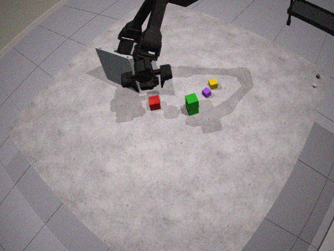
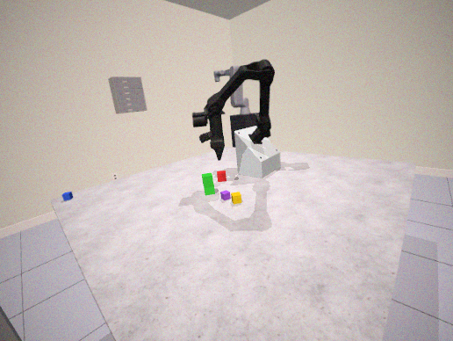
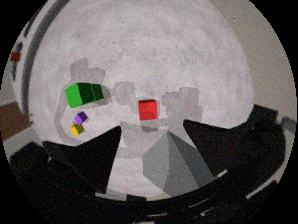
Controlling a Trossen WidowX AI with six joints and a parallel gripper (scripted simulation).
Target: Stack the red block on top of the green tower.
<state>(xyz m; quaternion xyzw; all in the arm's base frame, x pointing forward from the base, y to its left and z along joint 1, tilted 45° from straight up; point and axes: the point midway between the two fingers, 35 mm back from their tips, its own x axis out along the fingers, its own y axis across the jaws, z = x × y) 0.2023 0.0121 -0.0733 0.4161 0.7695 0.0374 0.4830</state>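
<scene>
The purple block is 18 cm to the left of my gripper tip, 12 cm ahead of it and 10 cm below it. Round my gripper tip: yellow block: 24 cm to the left, 12 cm ahead, 10 cm below; blue block: 63 cm ahead, 42 cm to the right, 10 cm below.
</scene>
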